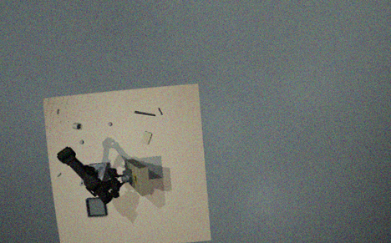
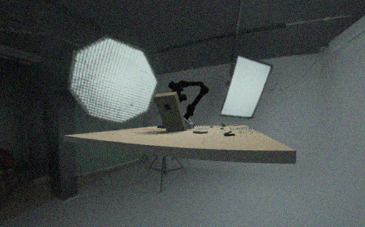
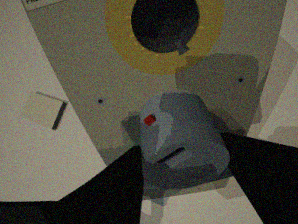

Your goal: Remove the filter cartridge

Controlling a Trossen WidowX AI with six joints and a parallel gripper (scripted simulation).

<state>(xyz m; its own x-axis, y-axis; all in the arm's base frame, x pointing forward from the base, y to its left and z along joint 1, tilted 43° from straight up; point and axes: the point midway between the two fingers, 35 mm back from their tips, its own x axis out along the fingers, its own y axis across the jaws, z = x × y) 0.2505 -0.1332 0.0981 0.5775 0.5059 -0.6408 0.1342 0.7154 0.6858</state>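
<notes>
The square grey tray lies 390 mm behind my gripper tip, 240 mm to the right of it and 210 mm below it. Round my gripper tip: pale block: 150 mm ahead, 230 mm to the left, 220 mm below; round pale filter cartridge: right at my gripper tip; service panel: 50 mm ahead, 10 mm to the right, 80 mm below.
</notes>
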